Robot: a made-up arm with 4 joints.
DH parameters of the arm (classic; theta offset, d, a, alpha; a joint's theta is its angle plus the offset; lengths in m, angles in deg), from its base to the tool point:
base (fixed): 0 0.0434 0 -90
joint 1: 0 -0.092 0.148 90
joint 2: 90 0.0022 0.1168 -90
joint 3: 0 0.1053 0.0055 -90
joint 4: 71.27 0 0.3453 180
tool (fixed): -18.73 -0.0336 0 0
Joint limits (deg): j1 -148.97..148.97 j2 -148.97..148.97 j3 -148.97..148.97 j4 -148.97..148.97
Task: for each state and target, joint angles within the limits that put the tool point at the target. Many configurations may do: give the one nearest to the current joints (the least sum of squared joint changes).
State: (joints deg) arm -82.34 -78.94 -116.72 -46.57
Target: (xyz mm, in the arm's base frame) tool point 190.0 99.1 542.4
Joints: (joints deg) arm -38.27 -79.75 -56.19 -75.84
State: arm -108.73 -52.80 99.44 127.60
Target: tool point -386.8 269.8 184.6
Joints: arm -125.37 -68.81 136.11 136.89
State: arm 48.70 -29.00 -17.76 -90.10
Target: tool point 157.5 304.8 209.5
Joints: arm 43.09 -11.91 -49.05 -91.59
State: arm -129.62 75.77 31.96 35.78
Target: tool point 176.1 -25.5 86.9
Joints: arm -148.97 124.05 47.13 -5.38
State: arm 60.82 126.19 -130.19 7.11
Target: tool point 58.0 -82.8 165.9
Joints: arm 91.73 148.97 -111.46 12.54
